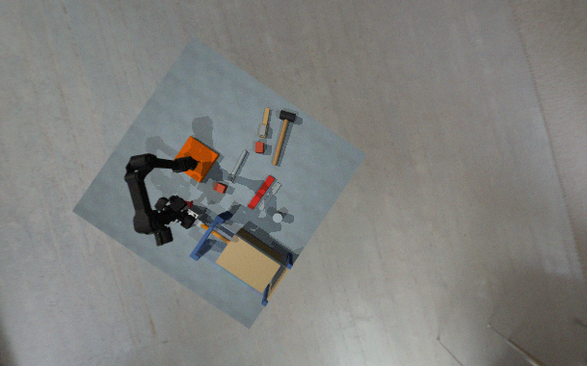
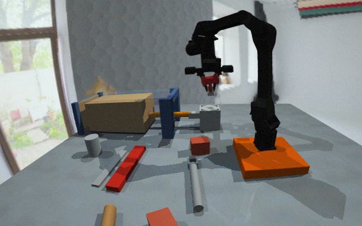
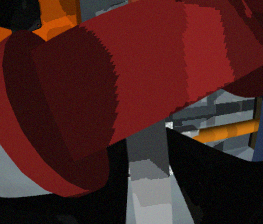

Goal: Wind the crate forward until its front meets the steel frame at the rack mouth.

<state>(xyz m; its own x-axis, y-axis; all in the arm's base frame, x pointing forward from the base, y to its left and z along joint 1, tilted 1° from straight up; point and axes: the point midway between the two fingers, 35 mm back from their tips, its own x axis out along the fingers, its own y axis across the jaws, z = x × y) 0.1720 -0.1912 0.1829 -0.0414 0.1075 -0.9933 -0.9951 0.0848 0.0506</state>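
My gripper tip is now 10 mm to the left of the grey crank handle and 20 mm below it. From my gripper tip the other things lie so: grey winch: 20 mm behind, 80 mm to the right, 140 mm below; red knob: 40 mm to the left, 40 mm above; frame: 160 mm ahead, 80 mm to the right, 70 mm below.
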